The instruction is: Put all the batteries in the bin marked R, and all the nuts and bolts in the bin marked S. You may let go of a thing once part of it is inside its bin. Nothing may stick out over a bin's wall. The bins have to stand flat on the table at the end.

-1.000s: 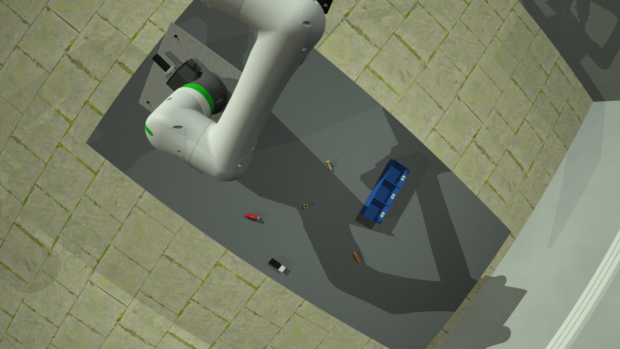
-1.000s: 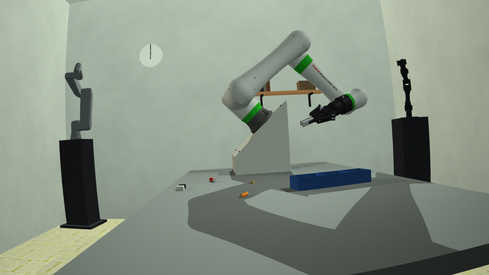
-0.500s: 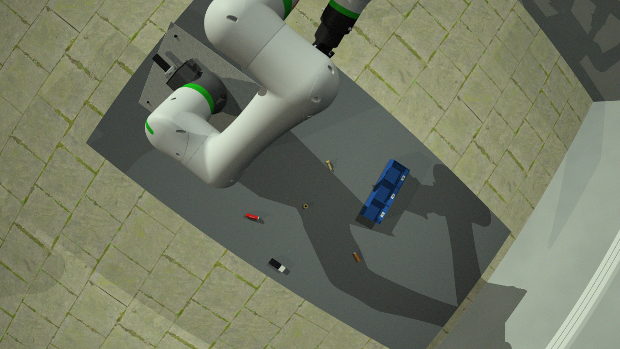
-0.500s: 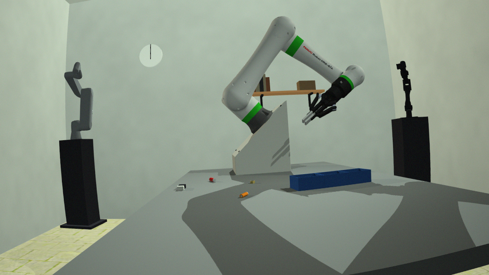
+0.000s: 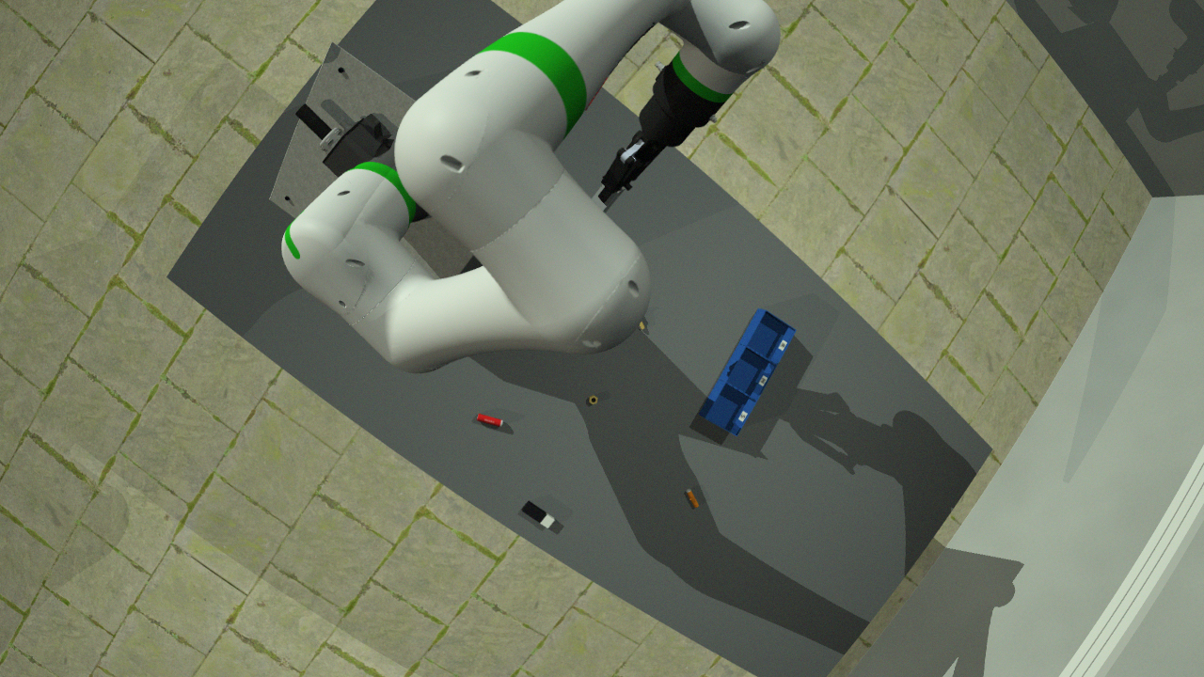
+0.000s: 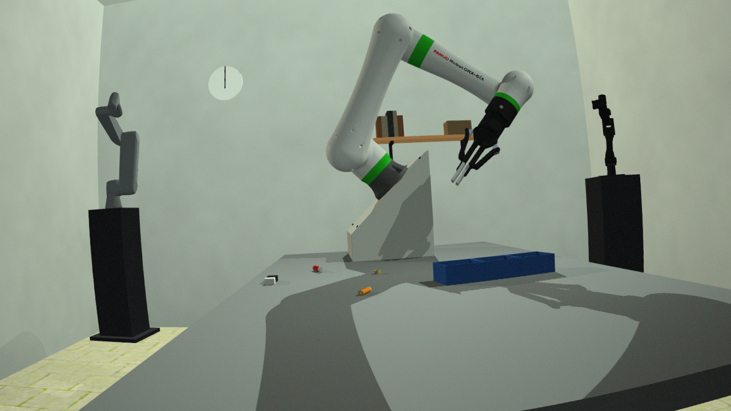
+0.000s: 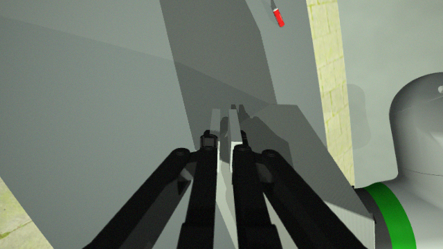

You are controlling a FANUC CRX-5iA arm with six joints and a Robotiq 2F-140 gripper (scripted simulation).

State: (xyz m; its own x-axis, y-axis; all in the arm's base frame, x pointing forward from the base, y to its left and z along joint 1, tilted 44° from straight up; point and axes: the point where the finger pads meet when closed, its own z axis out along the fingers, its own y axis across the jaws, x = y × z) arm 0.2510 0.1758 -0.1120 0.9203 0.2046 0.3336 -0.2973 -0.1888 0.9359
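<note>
The blue three-compartment bin lies 48 cm ahead of my hand, 1 cm to the left of it and 23 cm below it. The rest, counted from my hand: red battery: 16 cm ahead, 42 cm to the right, 24 cm below; yellow bolt: 23 cm ahead, 7 cm to the right, 24 cm below; brass nut: 28 cm ahead, 25 cm to the right, 24 cm below.
</note>
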